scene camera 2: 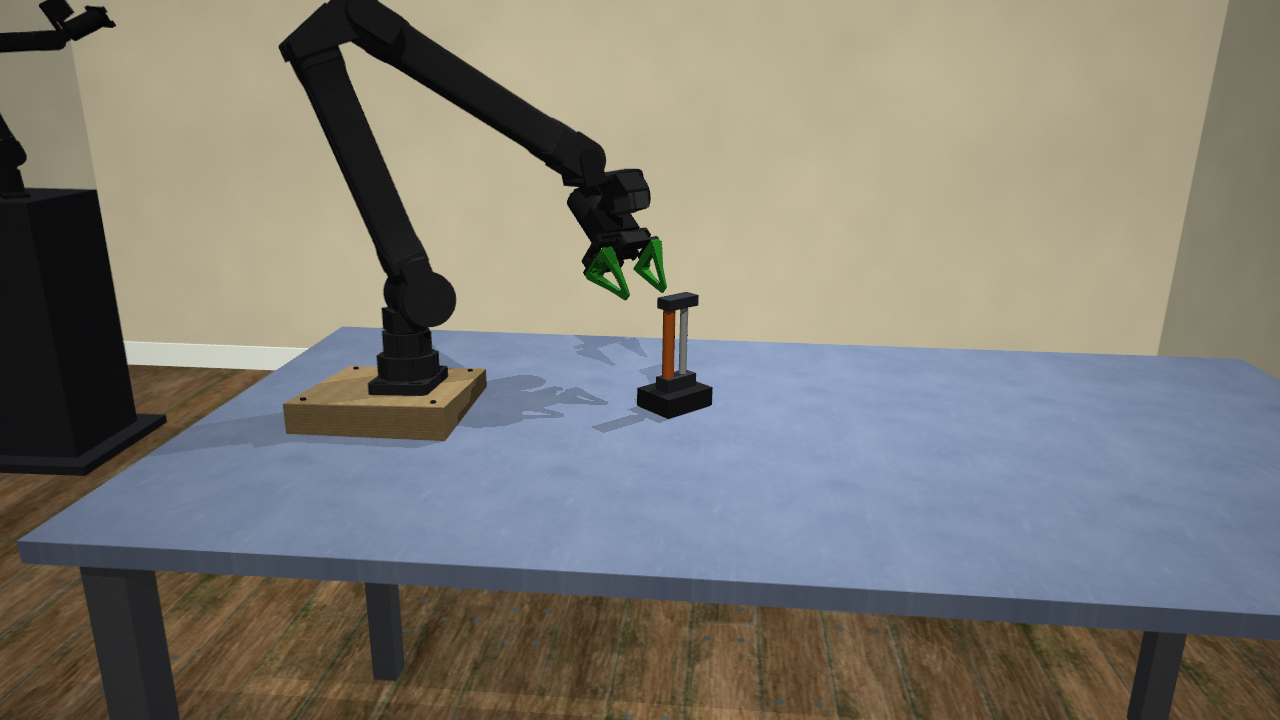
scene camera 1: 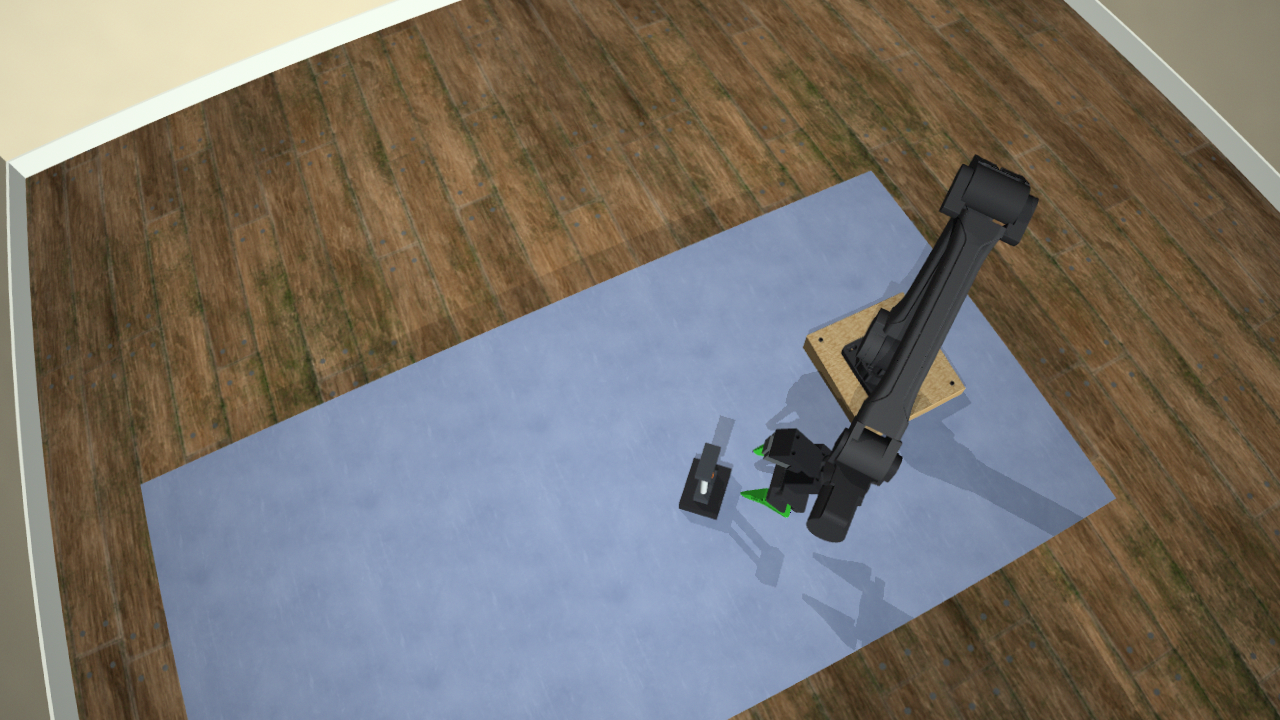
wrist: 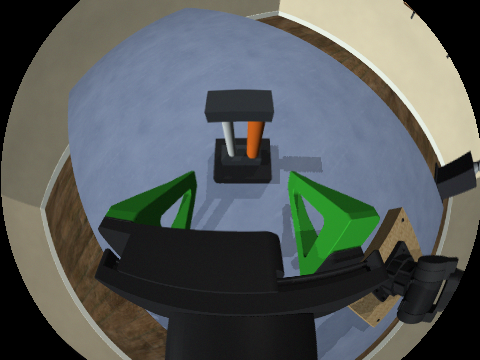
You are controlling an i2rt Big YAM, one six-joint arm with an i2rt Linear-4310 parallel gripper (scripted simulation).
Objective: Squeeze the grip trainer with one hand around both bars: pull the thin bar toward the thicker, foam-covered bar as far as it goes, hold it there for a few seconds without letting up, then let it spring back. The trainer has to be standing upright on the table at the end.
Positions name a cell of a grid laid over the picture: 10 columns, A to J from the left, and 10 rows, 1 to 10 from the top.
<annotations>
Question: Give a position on a grip trainer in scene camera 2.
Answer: F6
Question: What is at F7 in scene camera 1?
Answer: A grip trainer.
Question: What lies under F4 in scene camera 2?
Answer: The gripper.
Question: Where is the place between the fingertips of the gripper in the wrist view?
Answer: F5
</annotations>
